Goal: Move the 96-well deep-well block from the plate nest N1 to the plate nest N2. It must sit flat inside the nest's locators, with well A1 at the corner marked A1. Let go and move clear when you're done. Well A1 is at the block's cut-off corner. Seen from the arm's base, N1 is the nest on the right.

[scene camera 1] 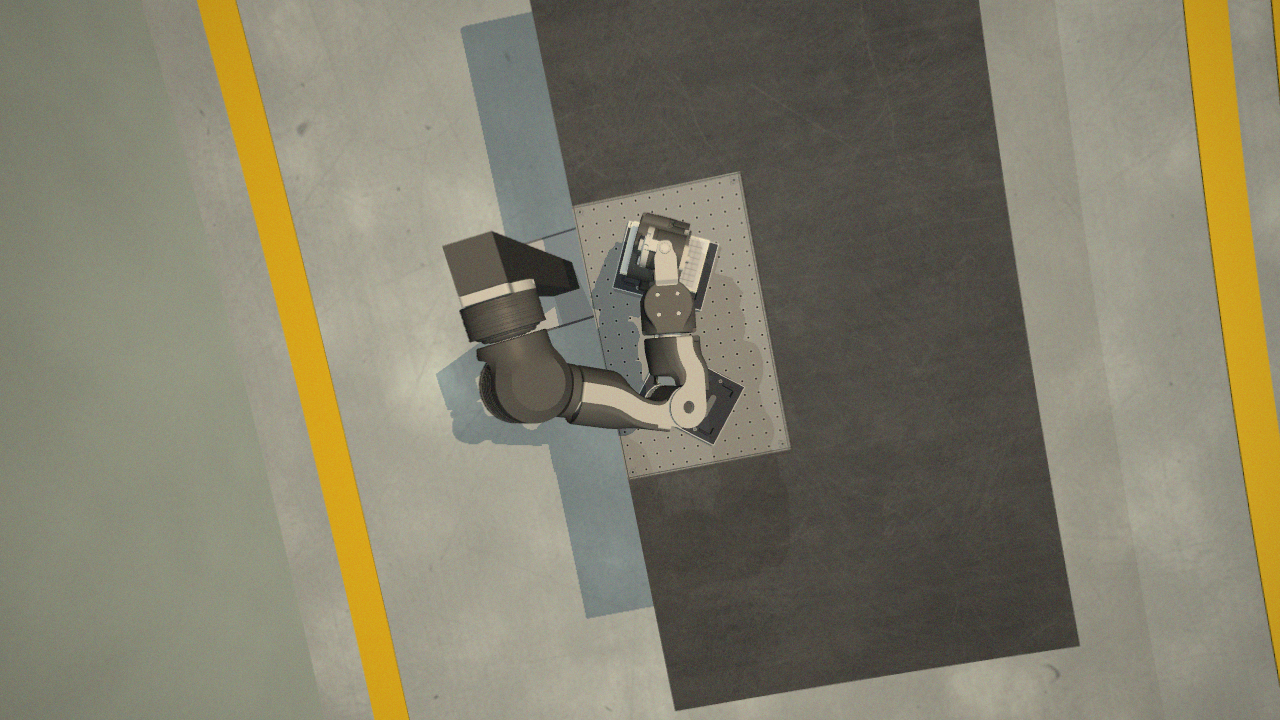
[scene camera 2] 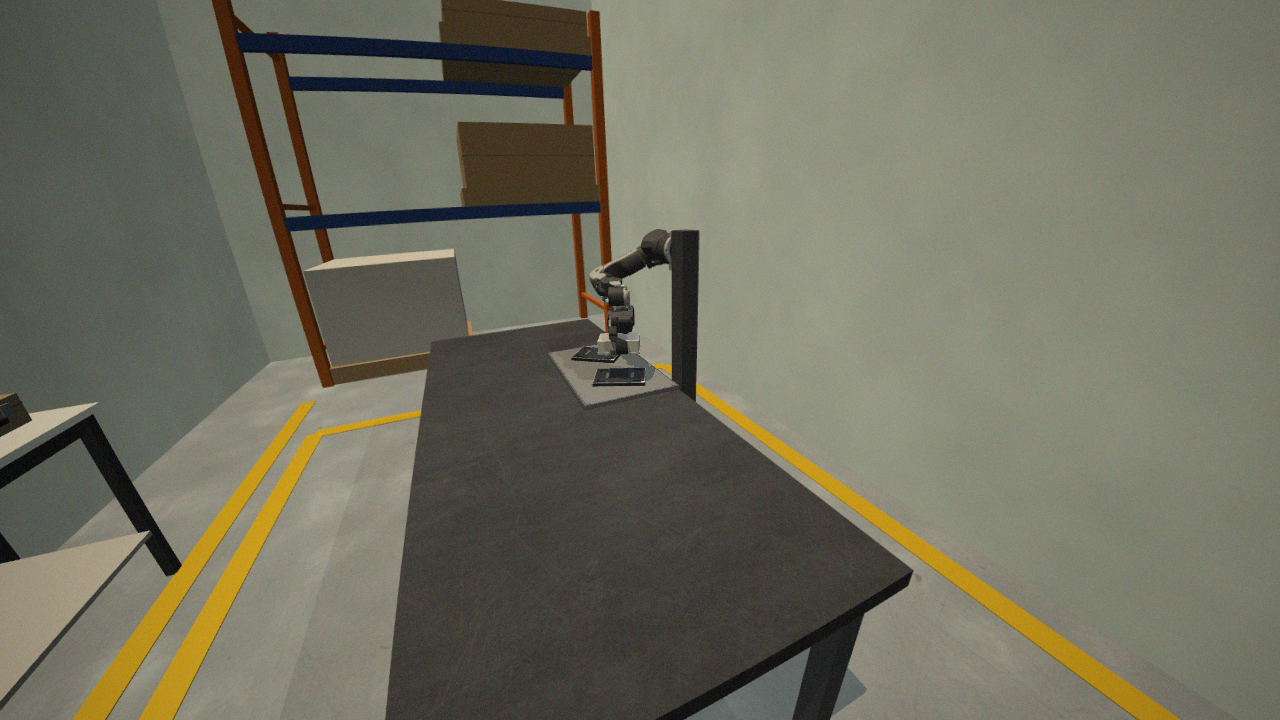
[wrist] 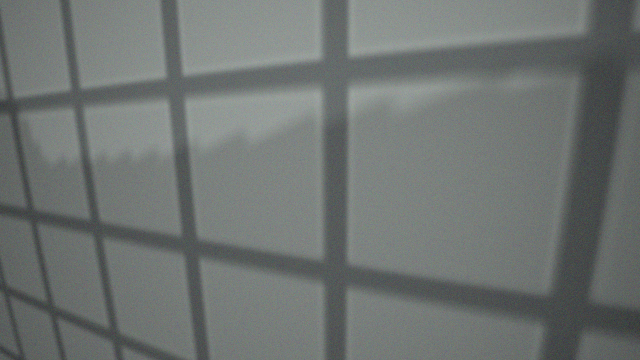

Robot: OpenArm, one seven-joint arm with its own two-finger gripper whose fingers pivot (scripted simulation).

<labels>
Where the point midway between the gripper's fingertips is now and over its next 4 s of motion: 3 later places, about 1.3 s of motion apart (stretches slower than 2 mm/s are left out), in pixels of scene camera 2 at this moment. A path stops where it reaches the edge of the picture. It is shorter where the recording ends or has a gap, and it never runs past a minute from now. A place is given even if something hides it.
The gripper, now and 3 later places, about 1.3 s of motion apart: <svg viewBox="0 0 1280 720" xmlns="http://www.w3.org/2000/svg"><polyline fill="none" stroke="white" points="620,349 620,364 619,370 619,373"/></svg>
</labels>
